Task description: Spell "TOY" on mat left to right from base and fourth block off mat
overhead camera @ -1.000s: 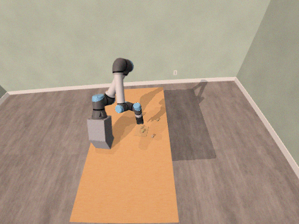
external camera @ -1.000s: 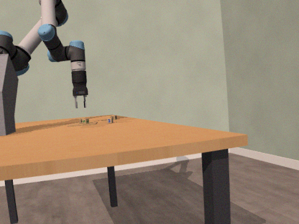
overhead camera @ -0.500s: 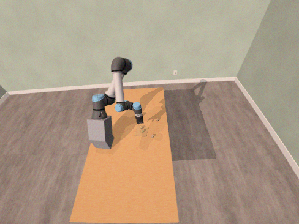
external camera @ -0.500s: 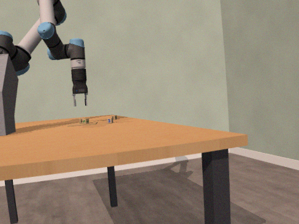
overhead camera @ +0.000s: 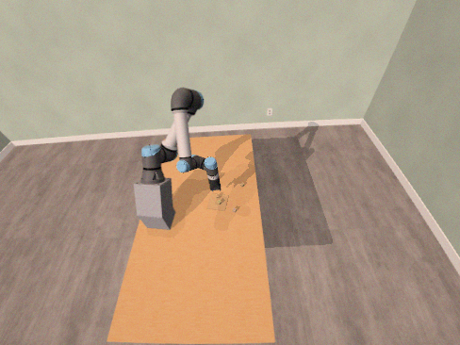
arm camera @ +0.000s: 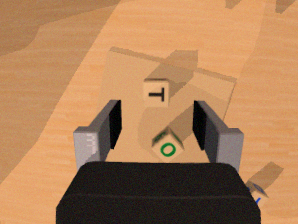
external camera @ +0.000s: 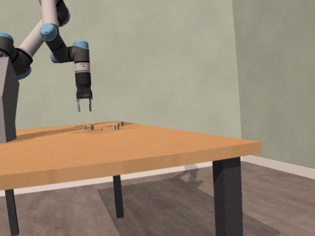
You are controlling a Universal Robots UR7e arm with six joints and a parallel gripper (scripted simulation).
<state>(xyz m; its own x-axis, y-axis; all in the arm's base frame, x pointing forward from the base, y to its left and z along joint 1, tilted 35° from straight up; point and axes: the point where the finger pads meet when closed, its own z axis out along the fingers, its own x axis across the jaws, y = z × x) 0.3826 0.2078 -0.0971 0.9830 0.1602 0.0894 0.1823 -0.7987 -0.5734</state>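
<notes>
Now: hand 10 cm above the O block, 5 cm to the left of it and 2 cm short of it. Also, from my hand: Y block 14 cm ahead, 10 cm to the right, 10 cm below; T block 10 cm below; tan mat 11 cm below, 4 cm to the right, 1 cm ahead.
</notes>
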